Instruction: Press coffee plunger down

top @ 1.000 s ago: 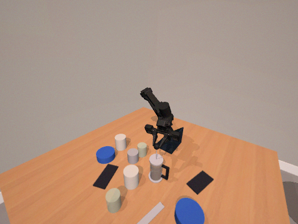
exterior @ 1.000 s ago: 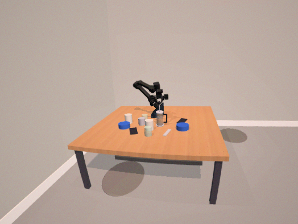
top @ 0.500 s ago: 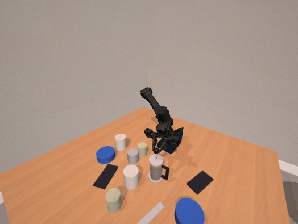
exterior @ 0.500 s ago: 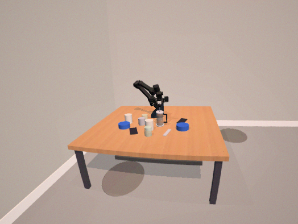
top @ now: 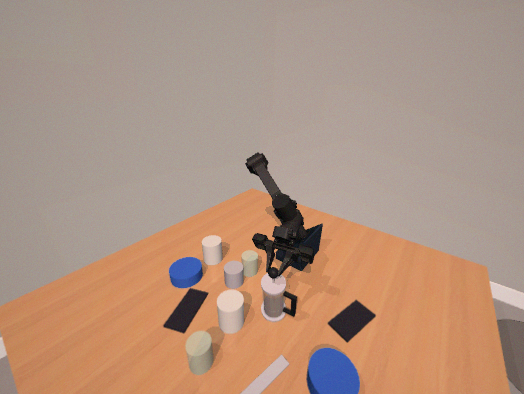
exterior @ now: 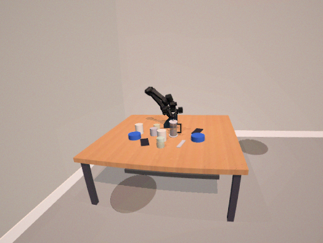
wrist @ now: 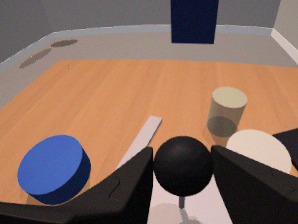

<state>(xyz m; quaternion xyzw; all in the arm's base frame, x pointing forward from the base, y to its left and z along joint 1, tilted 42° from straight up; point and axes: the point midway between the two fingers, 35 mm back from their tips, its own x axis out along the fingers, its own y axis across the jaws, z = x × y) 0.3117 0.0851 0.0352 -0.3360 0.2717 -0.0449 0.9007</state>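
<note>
My gripper tip is 10 cm above the glass coffee press, 2 cm past it and 1 cm to the right of it. The rest, counted from my gripper tip: grey strip 19 cm below, 15 cm ahead, 7 cm to the left.
</note>
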